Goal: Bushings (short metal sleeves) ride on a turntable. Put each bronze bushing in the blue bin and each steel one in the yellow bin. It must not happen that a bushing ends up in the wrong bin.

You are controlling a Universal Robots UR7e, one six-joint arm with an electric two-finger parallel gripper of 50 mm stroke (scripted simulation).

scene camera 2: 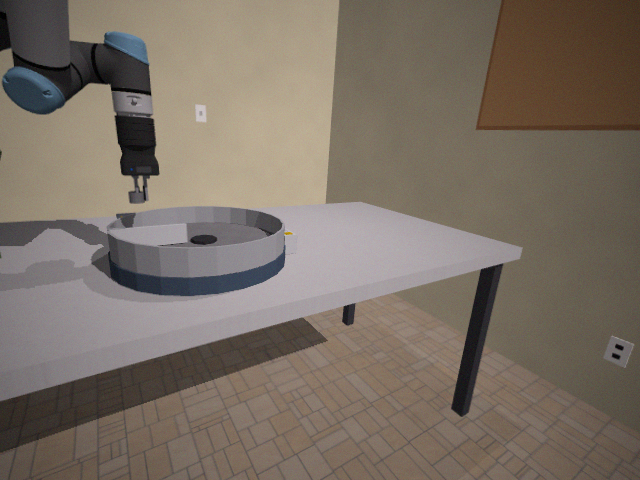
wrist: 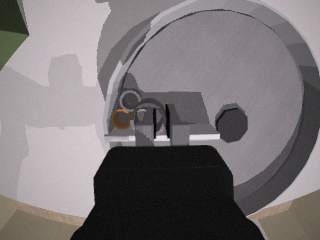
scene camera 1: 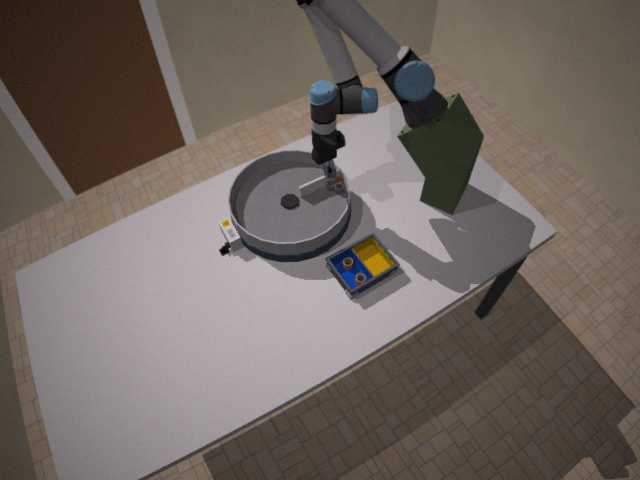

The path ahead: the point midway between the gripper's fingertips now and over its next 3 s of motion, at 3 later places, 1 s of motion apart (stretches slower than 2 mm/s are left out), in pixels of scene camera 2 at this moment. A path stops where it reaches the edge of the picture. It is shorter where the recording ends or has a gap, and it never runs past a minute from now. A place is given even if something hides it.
My gripper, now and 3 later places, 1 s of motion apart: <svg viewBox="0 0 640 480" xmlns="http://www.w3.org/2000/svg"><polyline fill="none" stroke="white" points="142,200 136,190 131,182 132,194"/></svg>
